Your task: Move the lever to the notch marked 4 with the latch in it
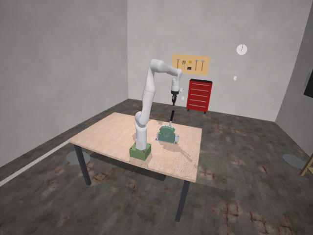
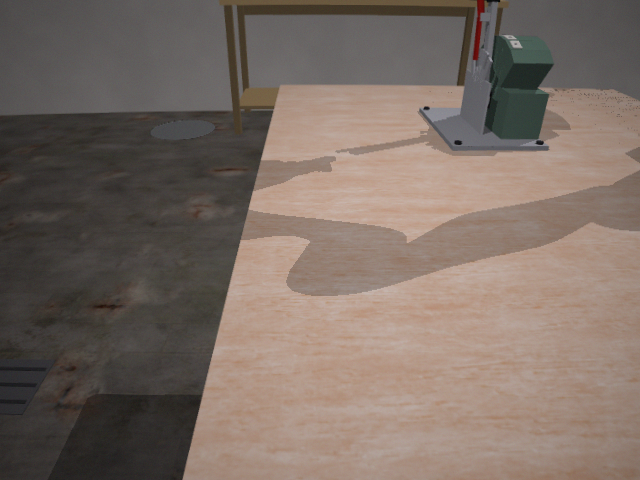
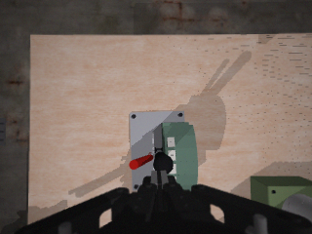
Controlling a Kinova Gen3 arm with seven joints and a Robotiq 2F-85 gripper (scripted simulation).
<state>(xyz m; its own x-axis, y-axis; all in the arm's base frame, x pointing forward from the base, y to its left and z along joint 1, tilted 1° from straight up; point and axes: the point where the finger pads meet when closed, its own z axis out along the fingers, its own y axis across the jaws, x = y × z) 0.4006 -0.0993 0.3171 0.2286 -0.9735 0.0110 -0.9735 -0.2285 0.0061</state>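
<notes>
Now: hand 10 mm short of the red bar, 20 mm to the right of it and 210 mm above it.
</notes>
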